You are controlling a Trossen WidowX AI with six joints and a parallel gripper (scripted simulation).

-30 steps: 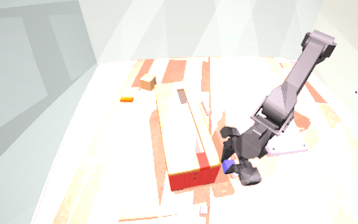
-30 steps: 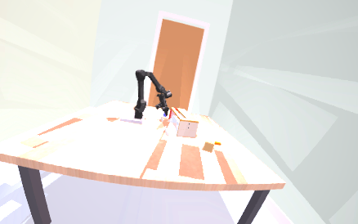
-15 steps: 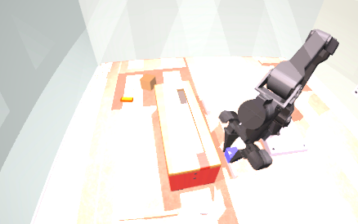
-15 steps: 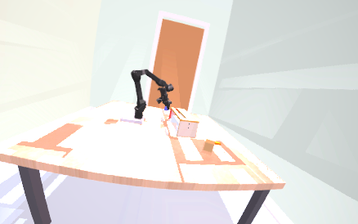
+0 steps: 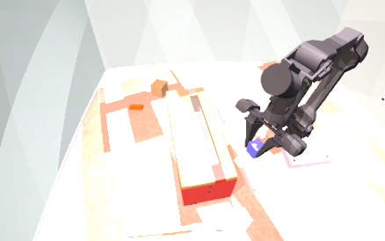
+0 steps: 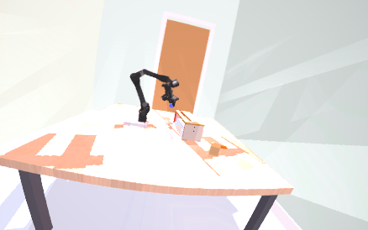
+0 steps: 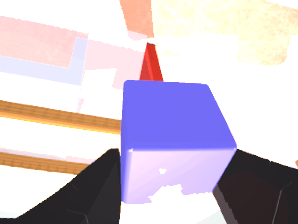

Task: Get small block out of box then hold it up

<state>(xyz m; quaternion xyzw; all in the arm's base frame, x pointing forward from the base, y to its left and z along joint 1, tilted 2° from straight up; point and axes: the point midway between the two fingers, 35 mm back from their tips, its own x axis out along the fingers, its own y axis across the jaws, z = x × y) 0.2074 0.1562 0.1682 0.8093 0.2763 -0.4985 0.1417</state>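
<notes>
My gripper tip is now 10 mm past the blue block, 10 mm to the left of it and 10 mm below it. Also, from my gripper tip: long box: 110 mm ahead, 130 mm to the right, 110 mm below; then orange piece: 420 mm ahead, 330 mm to the right, 160 mm below; then tan cube: 330 mm ahead, 440 mm to the right, 140 mm below.
</notes>
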